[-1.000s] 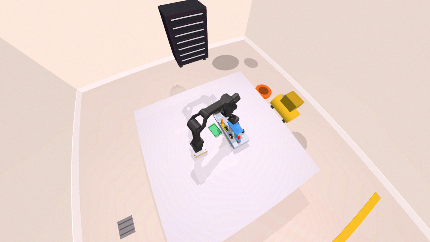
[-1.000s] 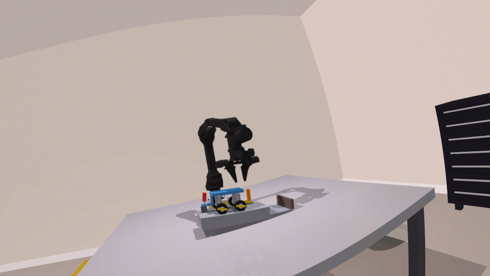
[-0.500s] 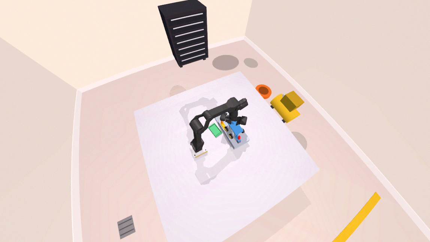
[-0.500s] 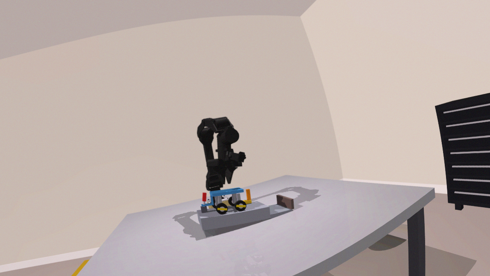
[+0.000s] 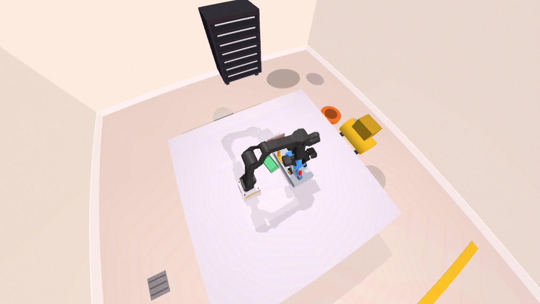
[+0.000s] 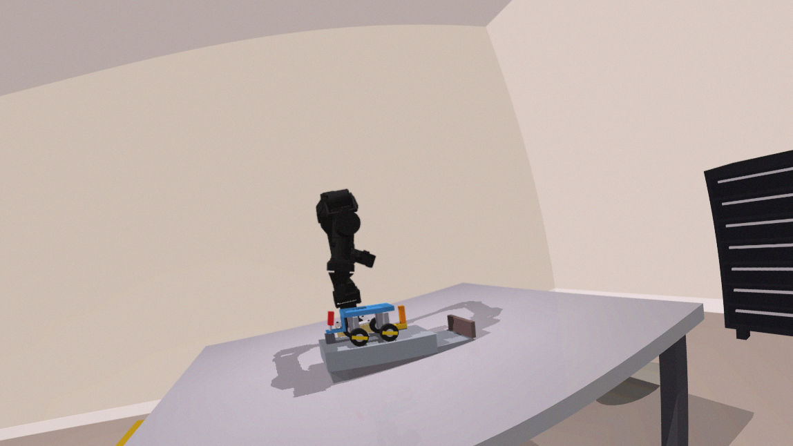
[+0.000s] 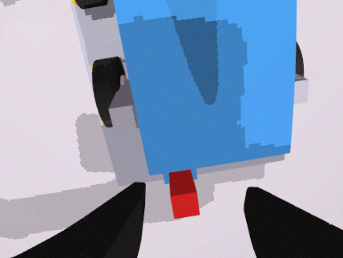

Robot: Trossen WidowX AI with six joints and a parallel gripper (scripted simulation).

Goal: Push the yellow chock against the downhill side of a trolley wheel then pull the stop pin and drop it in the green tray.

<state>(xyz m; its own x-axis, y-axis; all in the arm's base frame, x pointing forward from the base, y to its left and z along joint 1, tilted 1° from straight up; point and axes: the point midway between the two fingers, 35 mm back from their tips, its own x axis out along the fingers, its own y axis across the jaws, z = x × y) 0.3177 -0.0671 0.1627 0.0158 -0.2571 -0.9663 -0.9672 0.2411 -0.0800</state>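
Right now the red-headed stop pin is 1 cm behind my gripper tip, 4 cm to the right of it and 6 cm below it. Also, from my gripper tip: grey ramp (2 cm ahead, 5 cm to the left, 14 cm below); then blue trolley (2 cm ahead, 5 cm to the left, 8 cm below); then yellow chock (3 cm behind, 14 cm to the left, 11 cm below).
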